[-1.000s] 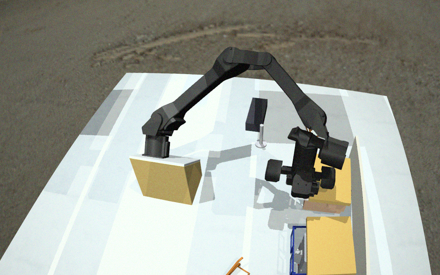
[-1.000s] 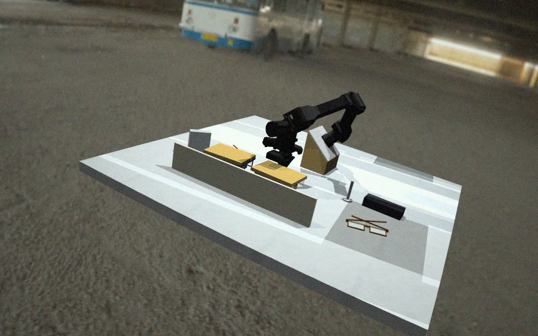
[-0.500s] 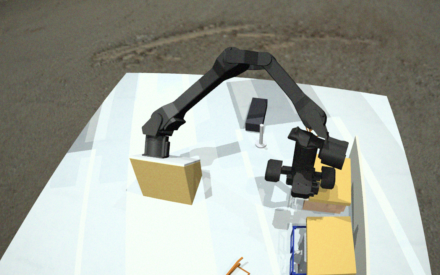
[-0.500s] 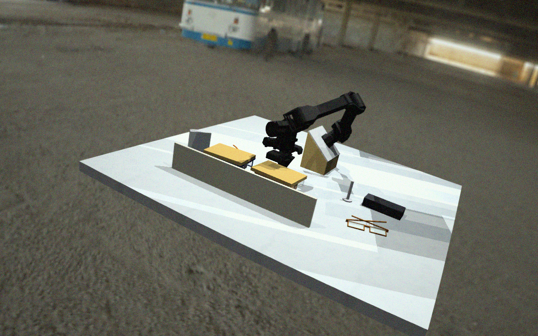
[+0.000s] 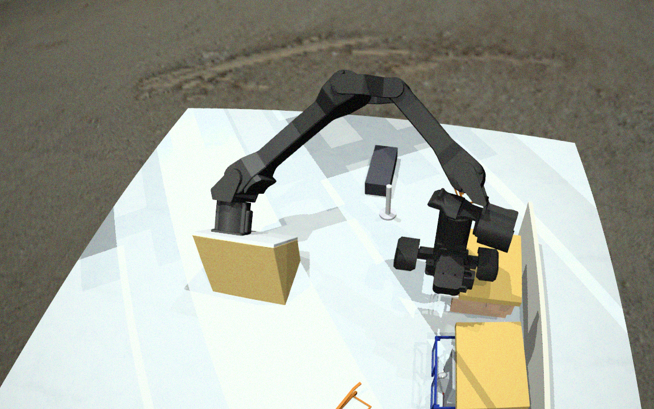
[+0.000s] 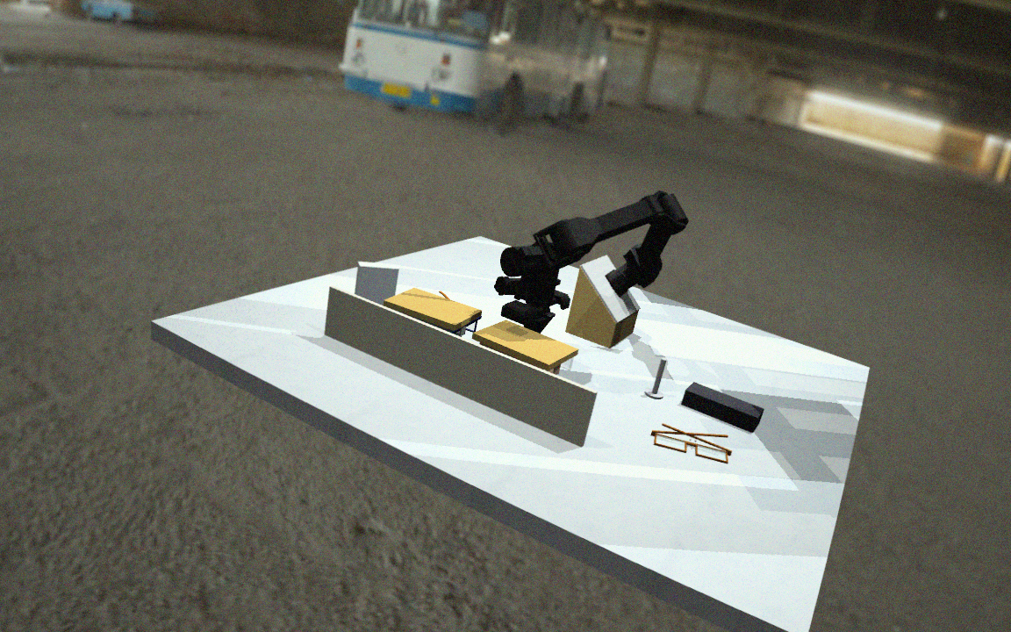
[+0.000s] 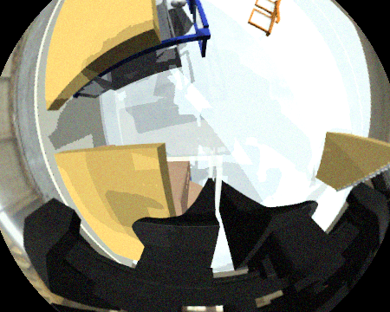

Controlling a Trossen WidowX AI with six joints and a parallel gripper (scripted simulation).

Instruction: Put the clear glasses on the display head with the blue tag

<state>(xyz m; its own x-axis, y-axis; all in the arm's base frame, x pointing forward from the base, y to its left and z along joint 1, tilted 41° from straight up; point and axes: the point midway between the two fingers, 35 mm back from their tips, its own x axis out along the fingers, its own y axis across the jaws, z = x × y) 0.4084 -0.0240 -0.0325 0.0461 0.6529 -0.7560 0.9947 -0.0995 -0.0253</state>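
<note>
Right now my gripper tip is 7 cm short of the skin-coloured display head, 3 cm to the right of it and 1 cm above it. Also, from my gripper tip: post 12 cm behind, 26 cm to the left, 4 cm below; then long upright wall 19 cm ahead, 8 cm to the right, 1 cm below; then grey display head 6 cm ahead, 19 cm to the right, 1 cm below.
</note>
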